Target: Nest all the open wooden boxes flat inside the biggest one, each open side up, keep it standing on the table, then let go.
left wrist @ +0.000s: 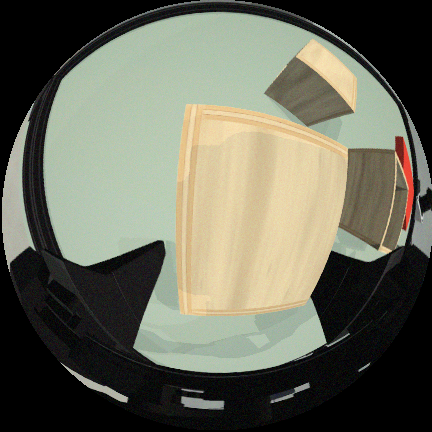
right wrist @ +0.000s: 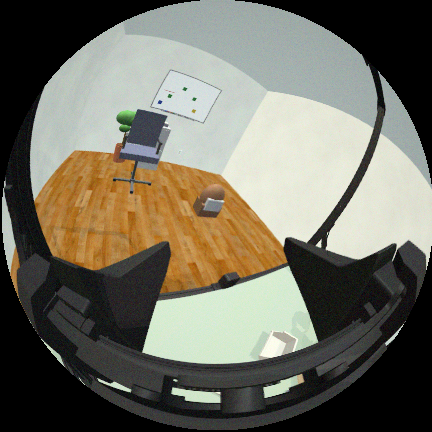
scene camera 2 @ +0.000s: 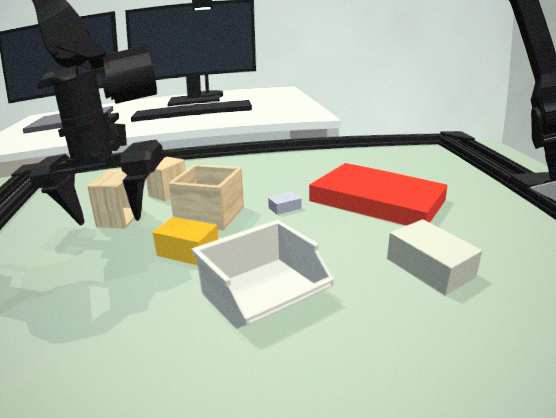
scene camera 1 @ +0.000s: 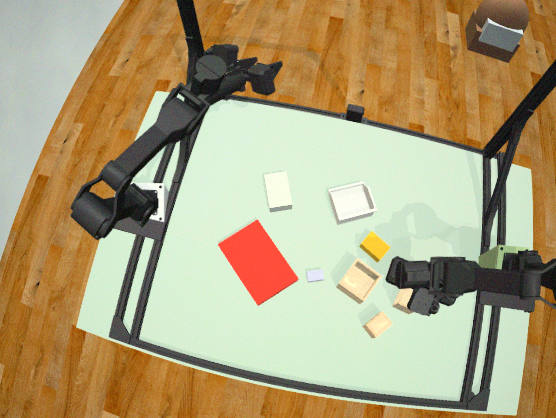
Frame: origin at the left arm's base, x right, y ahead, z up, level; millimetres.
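Where they show: left gripper, between the fingertips: (scene camera 2: pixel 109 222); right gripper, between the fingertips: (right wrist: pixel 227 246) (scene camera 1: pixel 269 60); left arm's base, origin of its link: (scene camera 1: pixel 512 265); right arm's base, origin of its link: (scene camera 1: pixel 146 202).
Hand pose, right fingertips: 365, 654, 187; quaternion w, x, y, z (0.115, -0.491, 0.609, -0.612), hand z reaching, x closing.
Each offset is from my right fingertips to the top centre of the thing, as dx, dy, dz.
The biggest wooden box @(-410, -255, -238) (scene camera 1: pixel 358 283) (scene camera 2: pixel 196 205) (left wrist: pixel 371 192) stands open side up. A medium wooden box @(-442, -387, -235) (scene camera 1: pixel 401 301) (scene camera 2: pixel 106 202) (left wrist: pixel 260 215) lies on its side beside it, partly hidden in scene camera 1. Its opening shows as a sliver in scene camera 2. The small wooden box @(-514, -312, -246) (scene camera 1: pixel 378 325) (scene camera 2: pixel 171 179) (left wrist: pixel 320 87) stands apart; its opening does not show. My left gripper (scene camera 1: pixel 411 288) (scene camera 2: pixel 110 221) (left wrist: pixel 231 248) is open, pointing down, its fingers low on either side of the medium box. My right gripper (scene camera 1: pixel 269 62) (right wrist: pixel 227 246) is open and empty, high at the table's far edge.
A yellow block @(-317, -293, -266) (scene camera 1: pixel 374 246) (scene camera 2: pixel 184 239) lies near the biggest box. A white bin @(-208, -225, -246) (scene camera 1: pixel 352 202) (scene camera 2: pixel 270 287), a white block @(-197, -39, -263) (scene camera 1: pixel 277 190) (scene camera 2: pixel 435 252), a red slab @(-383, -10, -271) (scene camera 1: pixel 258 261) (scene camera 2: pixel 377 190) and a small lavender block @(-400, -151, -281) (scene camera 1: pixel 315 275) (scene camera 2: pixel 285 202) lie farther off.
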